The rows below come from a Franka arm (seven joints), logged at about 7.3 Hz.
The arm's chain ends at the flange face. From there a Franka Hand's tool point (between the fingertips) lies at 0.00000 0.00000 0.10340 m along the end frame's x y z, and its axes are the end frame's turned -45 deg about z.
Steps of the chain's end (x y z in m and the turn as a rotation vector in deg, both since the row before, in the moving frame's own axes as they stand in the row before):
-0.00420, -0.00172, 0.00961, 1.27, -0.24, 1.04
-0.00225, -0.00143, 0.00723, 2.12, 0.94, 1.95
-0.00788, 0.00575, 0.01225, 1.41, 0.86, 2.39
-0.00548, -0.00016, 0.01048, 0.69, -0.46, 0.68
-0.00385, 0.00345, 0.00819, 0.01, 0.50, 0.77
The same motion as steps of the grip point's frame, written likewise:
-0.00042, -0.00610, 0.00958, 1.07, 0.73, 1.04
0.00335, -0.00404, 0.00715, 0.83, 2.16, 1.95
-0.00673, -0.00215, 0.01221, 0.39, 1.61, 2.39
-0.00346, -0.00545, 0.01047, 0.81, 0.16, 0.68
-0.00452, 0.00035, 0.00819, -0.35, 0.36, 0.77

